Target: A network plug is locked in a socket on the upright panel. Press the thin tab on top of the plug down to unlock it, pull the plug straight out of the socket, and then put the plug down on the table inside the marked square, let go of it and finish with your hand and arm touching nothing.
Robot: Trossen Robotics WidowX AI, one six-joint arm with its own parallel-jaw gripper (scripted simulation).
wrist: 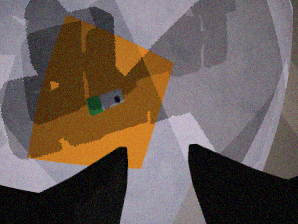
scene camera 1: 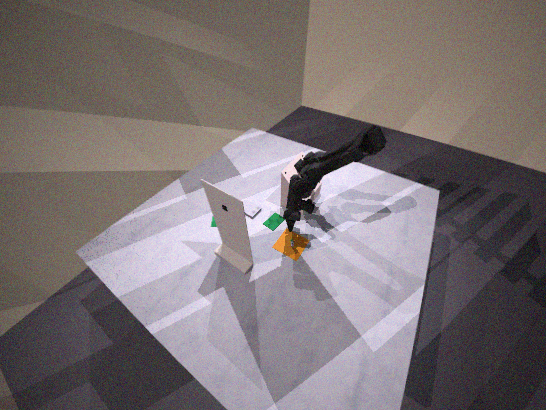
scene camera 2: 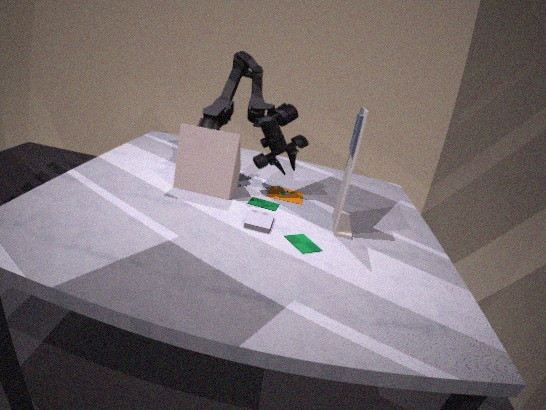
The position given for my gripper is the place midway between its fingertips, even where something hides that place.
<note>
In view: my gripper (scene camera 2: 289, 172), an upright panel (scene camera 1: 228, 212) and an orange marked square (wrist: 86, 61).
My gripper also shows in the wrist view (wrist: 158, 154).
</note>
